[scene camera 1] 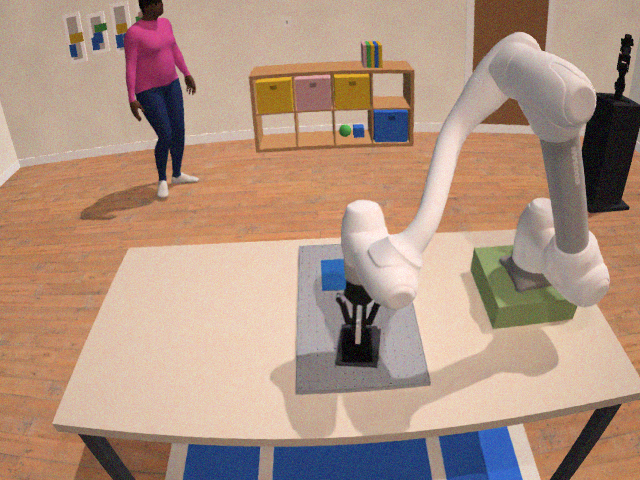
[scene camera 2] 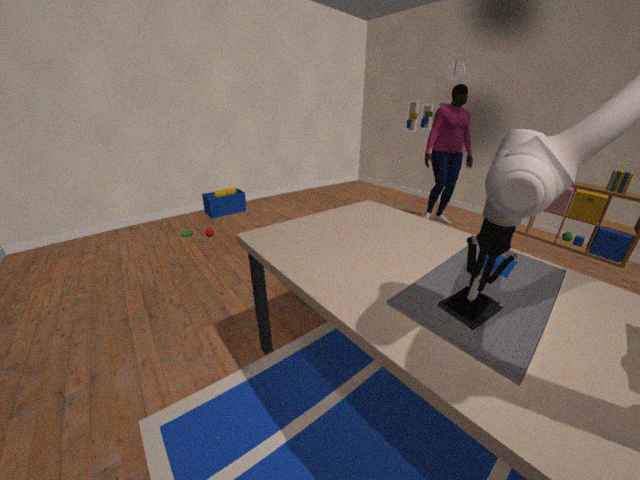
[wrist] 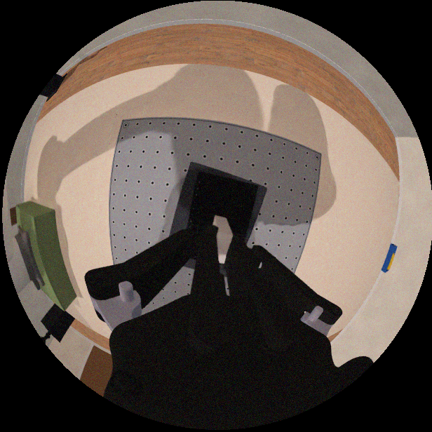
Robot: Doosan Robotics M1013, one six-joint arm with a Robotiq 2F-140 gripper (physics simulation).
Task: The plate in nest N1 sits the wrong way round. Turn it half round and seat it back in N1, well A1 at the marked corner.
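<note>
The black plate lies in the dark nest on the grey perforated board. It looks flat. Its wells, well A1 and the marked corner cannot be made out. My gripper is shut with its pale fingertips together and nothing between them. It points down over the plate, its tips at or just above the plate's top; whether they touch cannot be told. The fingers hide part of the plate and nest in the wrist view.
A blue block is on the board behind the gripper. The arm's green base block stands at the right of the table. A person stands on the floor beyond the table.
</note>
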